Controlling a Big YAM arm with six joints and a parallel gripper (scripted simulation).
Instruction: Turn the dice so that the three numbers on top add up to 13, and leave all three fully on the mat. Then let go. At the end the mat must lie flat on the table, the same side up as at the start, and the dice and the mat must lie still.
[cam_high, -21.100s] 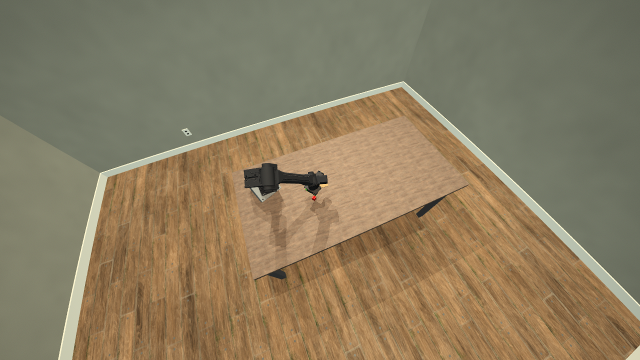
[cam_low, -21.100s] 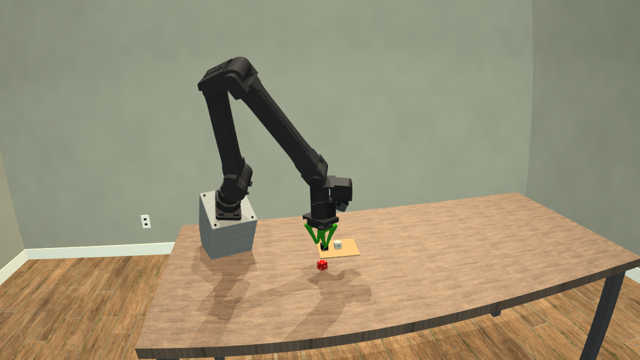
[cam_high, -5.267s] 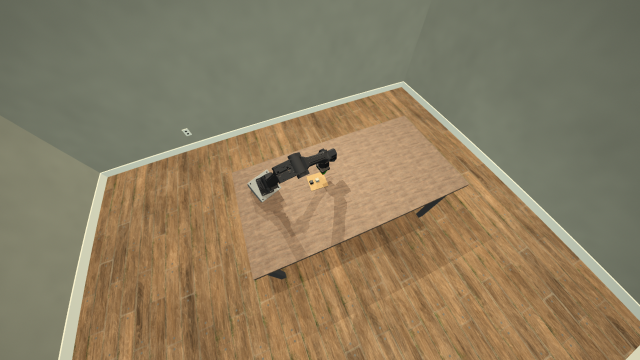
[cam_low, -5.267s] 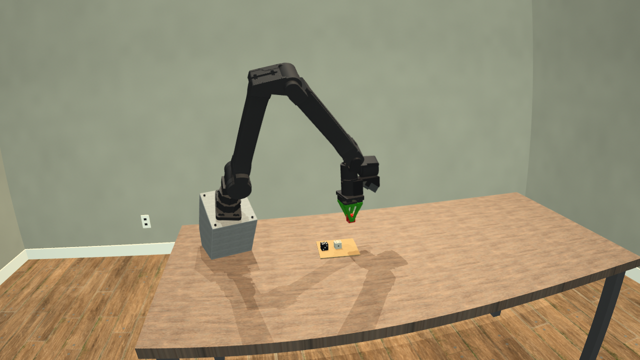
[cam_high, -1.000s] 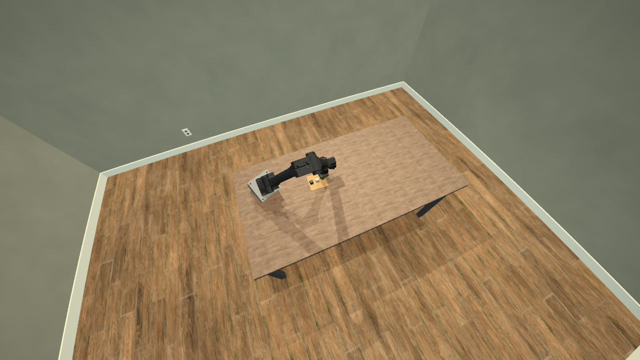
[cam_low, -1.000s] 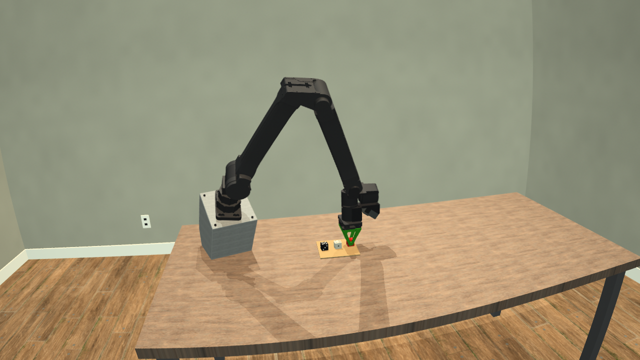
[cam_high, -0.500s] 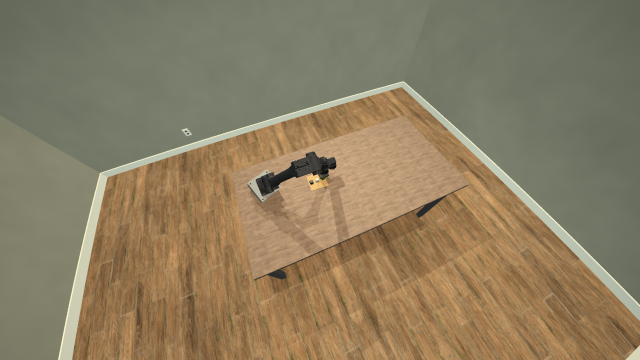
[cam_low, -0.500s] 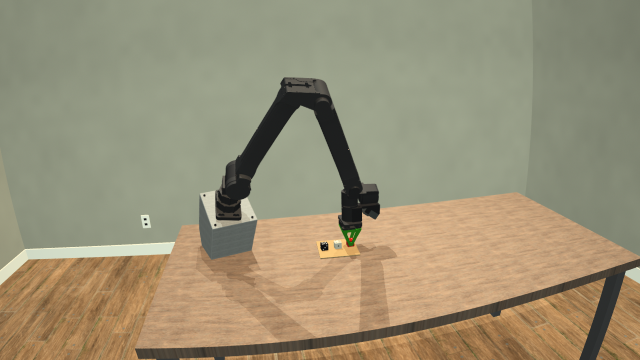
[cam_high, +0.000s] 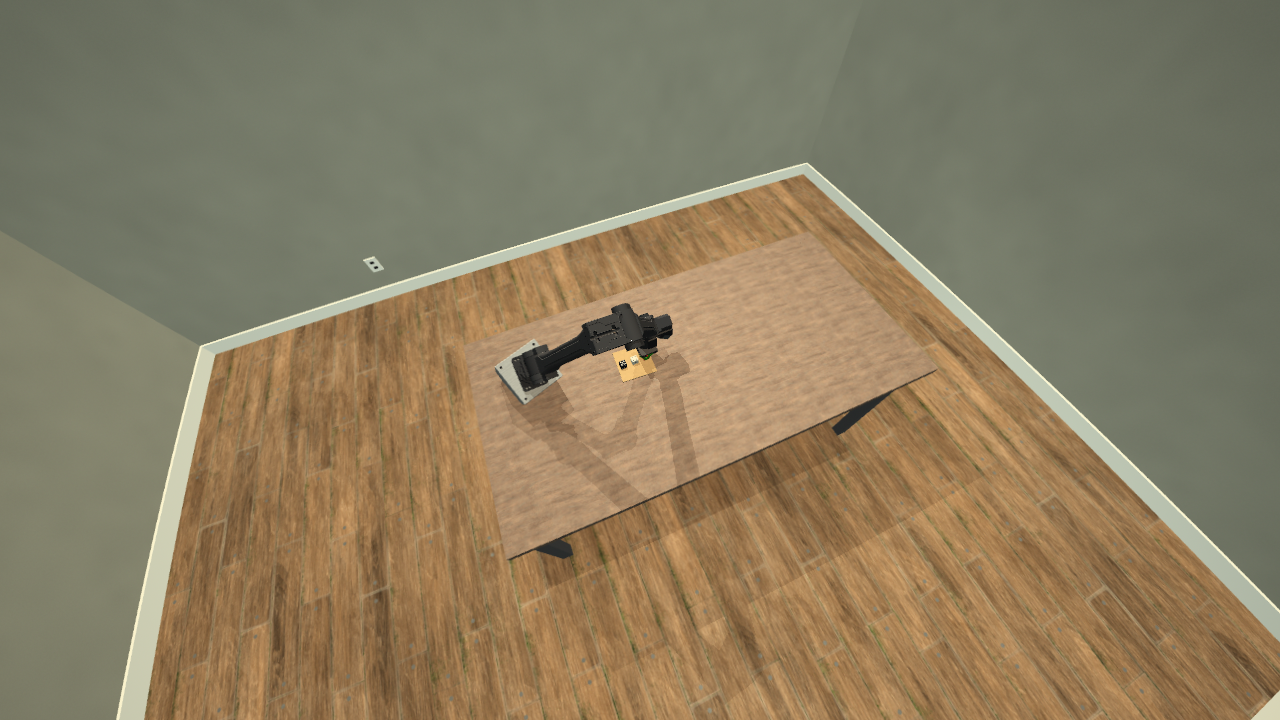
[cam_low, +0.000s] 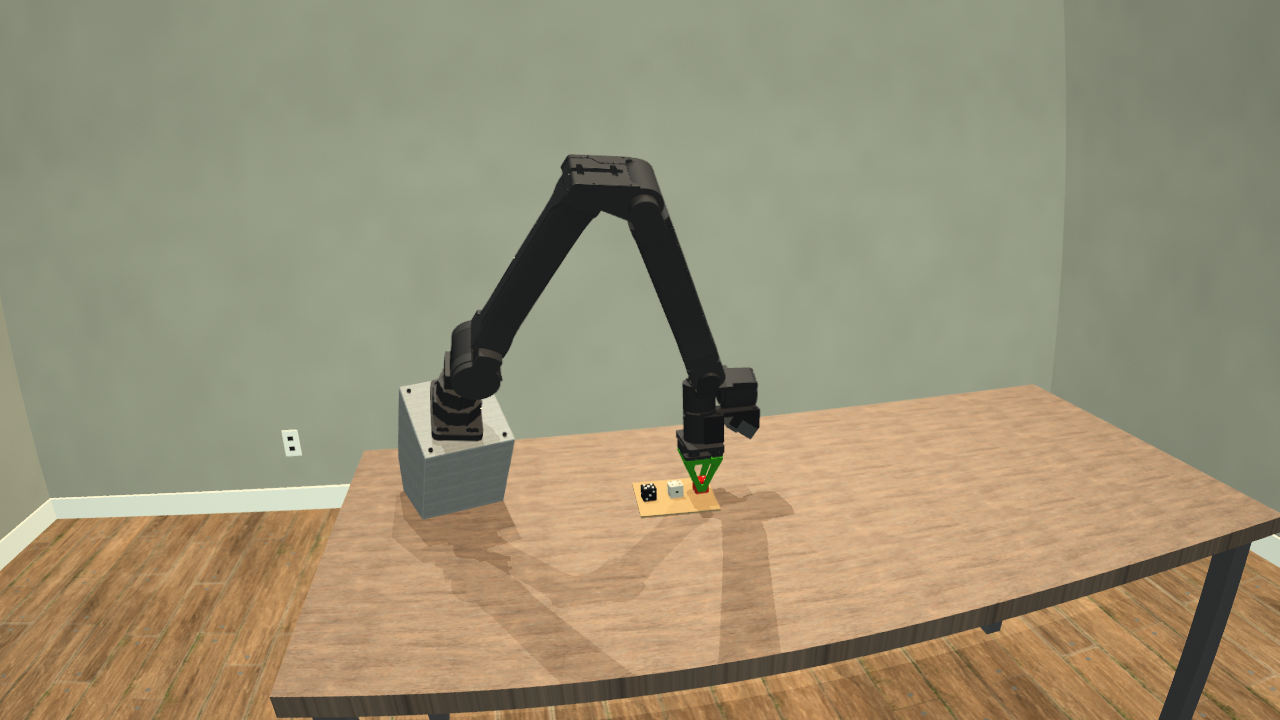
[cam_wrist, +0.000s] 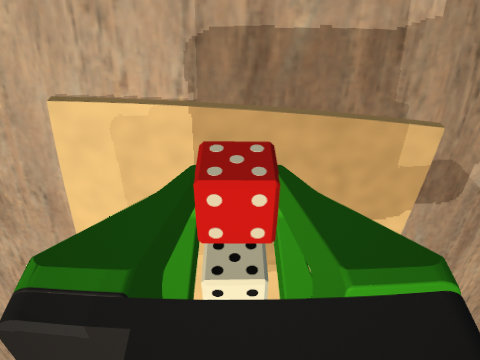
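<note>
The red die lies right at my hand. From my hand the other things lie so: tan mat: 50 mm behind, 10 mm to the left, 20 mm below; black die: 90 mm behind, 10 mm to the left; white die: 50 mm behind, 10 mm to the left.
</note>
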